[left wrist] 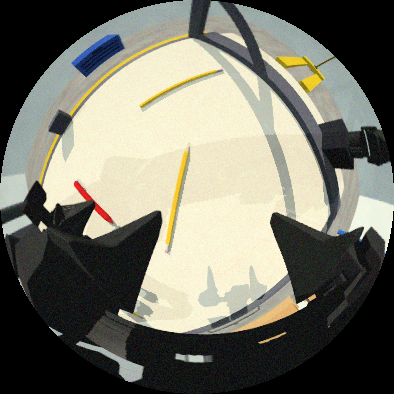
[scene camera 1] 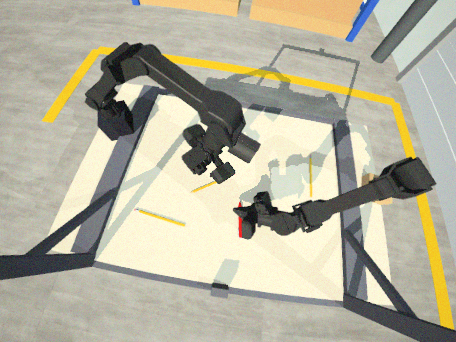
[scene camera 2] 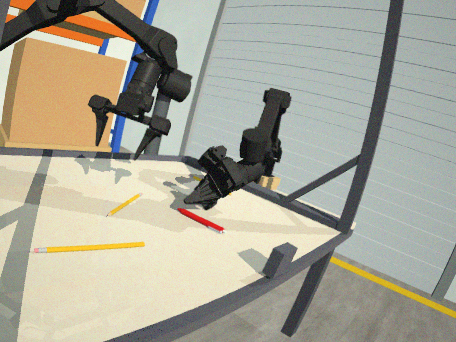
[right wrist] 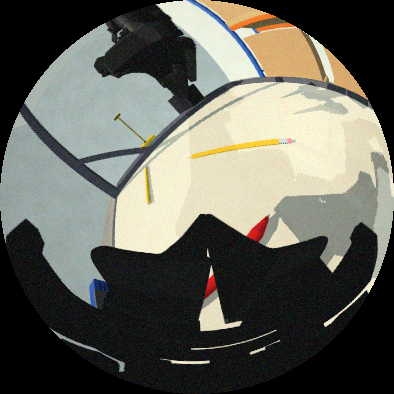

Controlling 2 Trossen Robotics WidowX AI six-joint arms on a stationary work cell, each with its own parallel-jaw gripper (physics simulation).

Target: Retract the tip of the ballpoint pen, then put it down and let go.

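Places are measured from the left arm's base along level axes (x ahead, y left, z up), in metres.
Pixels of known places: left gripper, fingertip midpoint: (left wrist: 219, 217) (scene camera 2: 115, 153) (right wrist: 190, 87); right gripper, fingertip midpoint: (left wrist: 93, 202) (scene camera 1: 233, 209) (scene camera 2: 184, 201) (right wrist: 204, 218); left arm's base, link origin: (left wrist: 349, 143) (scene camera 1: 111, 112); right arm's base, link origin: (scene camera 2: 263, 174).
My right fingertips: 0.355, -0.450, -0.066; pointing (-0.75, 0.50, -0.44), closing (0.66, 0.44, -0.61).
Ahead of a thing's pixels: the offset from my right fingertips to its top centre, as dx, dy, dz. Level surfaces: height alone.
The red ballpoint pen @[+0.018, -0.036, -0.026] (scene camera 1: 240, 231) (scene camera 2: 201, 220) (left wrist: 93, 201) (right wrist: 259, 229) lies flat on the cream table top @[dz -0.041] (scene camera 1: 193, 254). My right gripper (scene camera 1: 235, 211) (scene camera 2: 186, 201) (right wrist: 204, 218) is shut with nothing between its fingers. It is tilted down with its tips just over the pen; I cannot tell whether they touch it. In the right wrist view the pen shows behind the closed fingers. My left gripper (scene camera 1: 210, 169) (scene camera 2: 117, 150) (left wrist: 219, 217) is open and empty, held high above a short yellow pencil @[-0.044, +0.119, -0.032] (scene camera 1: 203, 186) (scene camera 2: 123, 204) (left wrist: 177, 198).
A long yellow pencil @[-0.253, +0.042, -0.034] (scene camera 1: 160, 217) (scene camera 2: 99, 247) (left wrist: 180, 84) (right wrist: 238, 146) lies at the left. Another pencil (scene camera 1: 310, 176) (right wrist: 148, 183) lies near the right frame rail. A small grey block @[-0.106, -0.225, +0.016] (scene camera 1: 220, 286) (scene camera 2: 279, 259) sits on the front edge.
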